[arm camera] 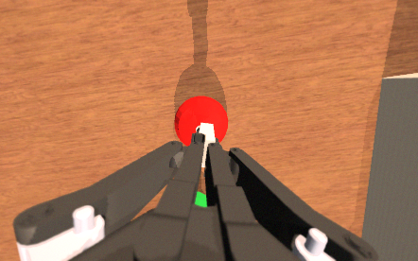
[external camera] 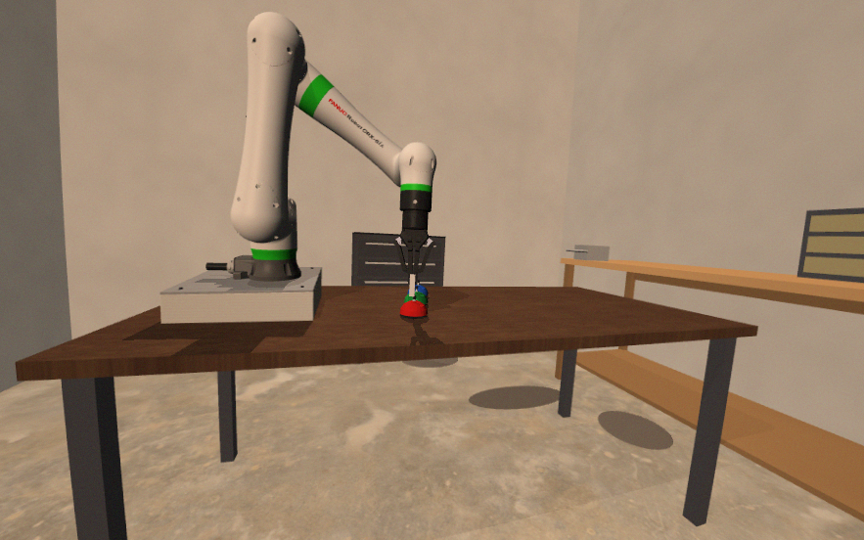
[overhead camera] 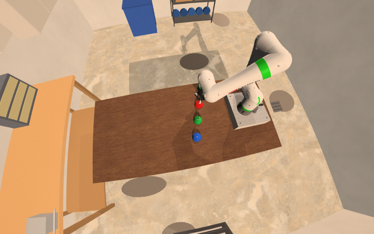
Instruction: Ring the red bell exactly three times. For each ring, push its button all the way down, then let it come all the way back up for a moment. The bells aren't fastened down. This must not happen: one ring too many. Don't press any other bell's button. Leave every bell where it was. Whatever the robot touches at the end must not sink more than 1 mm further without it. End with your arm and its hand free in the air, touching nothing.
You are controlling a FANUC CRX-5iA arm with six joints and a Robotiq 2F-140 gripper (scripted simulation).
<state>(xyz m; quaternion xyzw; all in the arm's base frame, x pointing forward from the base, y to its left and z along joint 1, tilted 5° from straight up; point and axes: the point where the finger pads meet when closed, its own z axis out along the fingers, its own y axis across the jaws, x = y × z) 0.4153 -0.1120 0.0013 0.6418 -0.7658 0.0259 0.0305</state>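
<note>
The red bell lies 60 mm below my hand and 10 mm ahead of it. Round my hand: blue bell (330 mm to the left, 70 mm ahead, 50 mm below); green bell (160 mm to the left, 50 mm below, 40 mm ahead).
</note>
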